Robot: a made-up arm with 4 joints.
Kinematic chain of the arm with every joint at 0, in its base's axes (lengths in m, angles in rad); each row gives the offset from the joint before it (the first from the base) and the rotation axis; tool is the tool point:
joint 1: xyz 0 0 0.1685 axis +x
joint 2: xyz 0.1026 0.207 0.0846 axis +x
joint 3: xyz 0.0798 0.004 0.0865 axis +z
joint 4: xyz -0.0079 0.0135 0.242 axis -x
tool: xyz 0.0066 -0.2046 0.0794
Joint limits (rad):
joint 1: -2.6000..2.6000
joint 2: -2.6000..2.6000
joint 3: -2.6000..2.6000
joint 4: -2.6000..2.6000
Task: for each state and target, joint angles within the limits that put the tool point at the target. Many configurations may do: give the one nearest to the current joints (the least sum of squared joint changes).
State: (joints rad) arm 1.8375 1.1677 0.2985 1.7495
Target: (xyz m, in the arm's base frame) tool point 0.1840 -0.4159 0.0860
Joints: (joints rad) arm 1.2573 1.3510 -0.0157 2.0940
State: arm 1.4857 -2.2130 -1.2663 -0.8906
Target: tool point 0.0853 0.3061 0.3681
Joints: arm 0.5697 -2.5011 -0.8578 -1.2448
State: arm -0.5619 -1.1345 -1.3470 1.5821
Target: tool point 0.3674 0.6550 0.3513
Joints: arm -0.3455 -0.8027 -1.4970 2.1020
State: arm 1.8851 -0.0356 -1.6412 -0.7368
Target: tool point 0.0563 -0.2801 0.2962
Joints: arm 1.8049 0.1054 -1.5204 -1.2510
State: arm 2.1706 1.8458 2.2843 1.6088
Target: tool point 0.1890 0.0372 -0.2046
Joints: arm 2.1483 1.4239 2.2792 1.1044
